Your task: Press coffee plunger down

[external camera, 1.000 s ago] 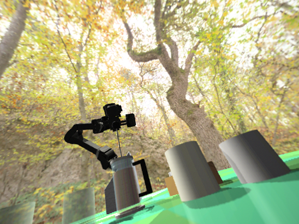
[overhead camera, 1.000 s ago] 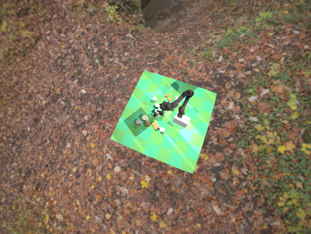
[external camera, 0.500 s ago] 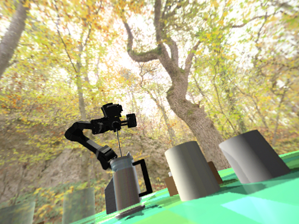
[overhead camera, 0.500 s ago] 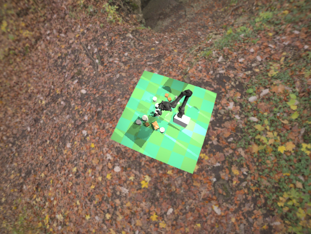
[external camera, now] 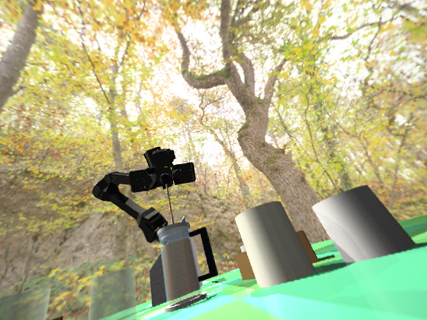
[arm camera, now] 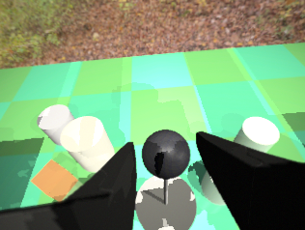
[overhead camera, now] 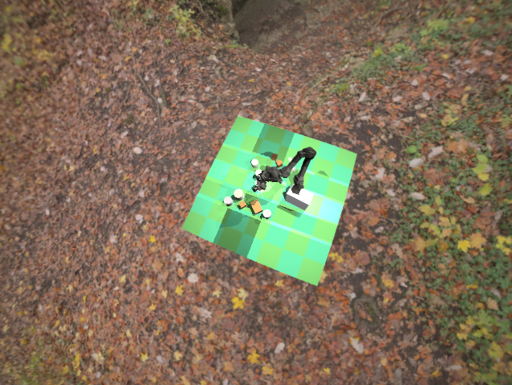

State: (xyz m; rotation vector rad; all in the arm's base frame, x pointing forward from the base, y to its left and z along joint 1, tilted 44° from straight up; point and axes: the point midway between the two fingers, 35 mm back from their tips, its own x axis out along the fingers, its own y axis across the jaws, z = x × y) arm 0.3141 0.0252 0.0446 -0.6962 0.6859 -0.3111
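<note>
Now: the coffee press 2 cm to the left of my gripper tip and 14 cm below it.
</note>
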